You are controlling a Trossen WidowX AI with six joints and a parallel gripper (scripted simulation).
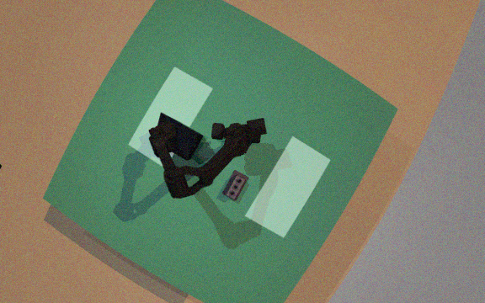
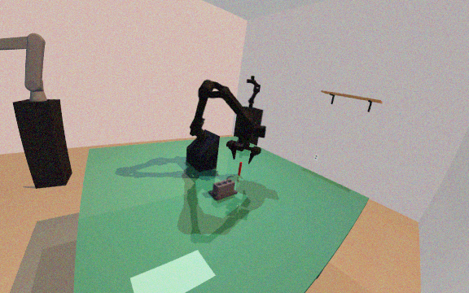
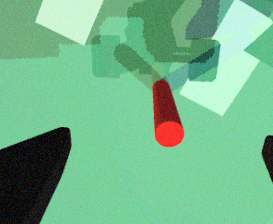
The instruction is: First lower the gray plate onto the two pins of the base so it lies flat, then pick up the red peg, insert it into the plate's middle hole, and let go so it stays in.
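My gripper tip is 50 mm above the red peg. Also, from my gripper tip: dark base 180 mm to the right, 130 mm ahead, 80 mm below; then gray plate 180 mm to the right, 130 mm ahead, 40 mm below.
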